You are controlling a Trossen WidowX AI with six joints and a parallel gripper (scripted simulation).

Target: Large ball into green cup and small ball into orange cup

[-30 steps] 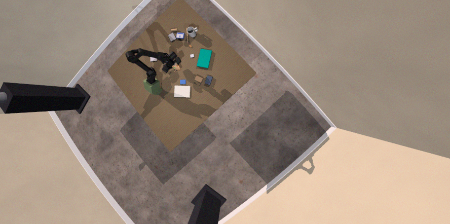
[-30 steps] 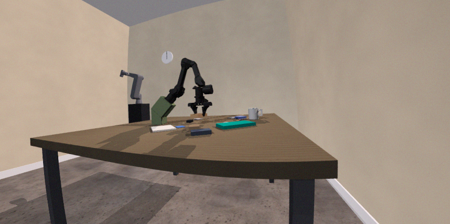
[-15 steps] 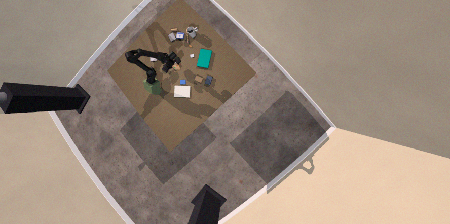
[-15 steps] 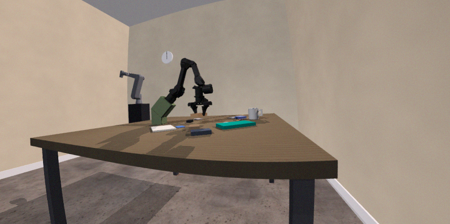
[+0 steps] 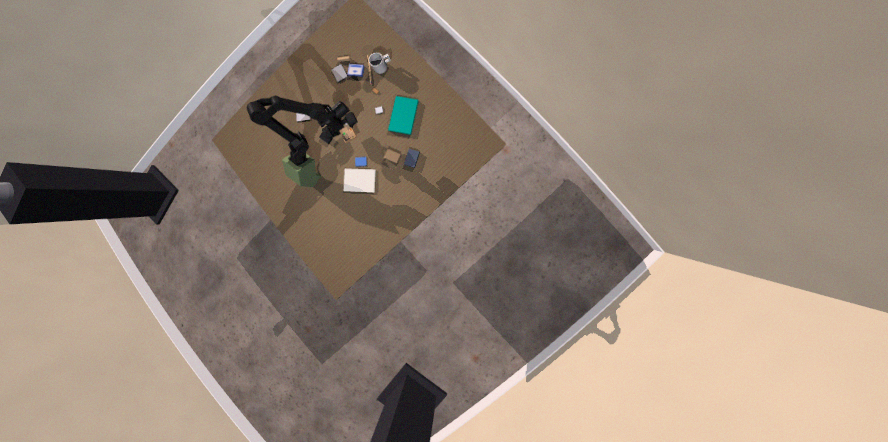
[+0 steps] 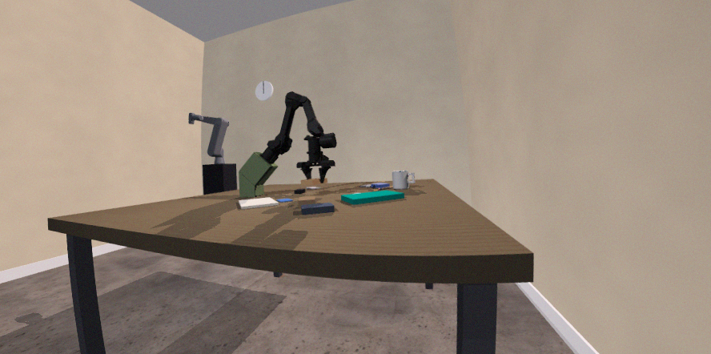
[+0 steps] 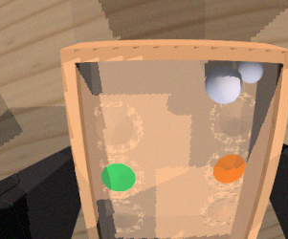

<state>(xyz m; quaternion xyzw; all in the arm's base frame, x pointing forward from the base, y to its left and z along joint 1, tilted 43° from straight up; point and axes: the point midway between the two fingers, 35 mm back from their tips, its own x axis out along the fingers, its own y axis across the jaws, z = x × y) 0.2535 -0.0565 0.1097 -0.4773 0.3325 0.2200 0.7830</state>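
The wooden puzzle lies 3 cm below my hand, 1 cm to the right of it and 1 cm behind it. Round my hand: black block: 11 cm behind, 10 cm to the left, 8 cm below; blue block: 15 cm to the right, 10 cm behind, 9 cm below; white pad: 21 cm to the right, 19 cm behind, 9 cm below.
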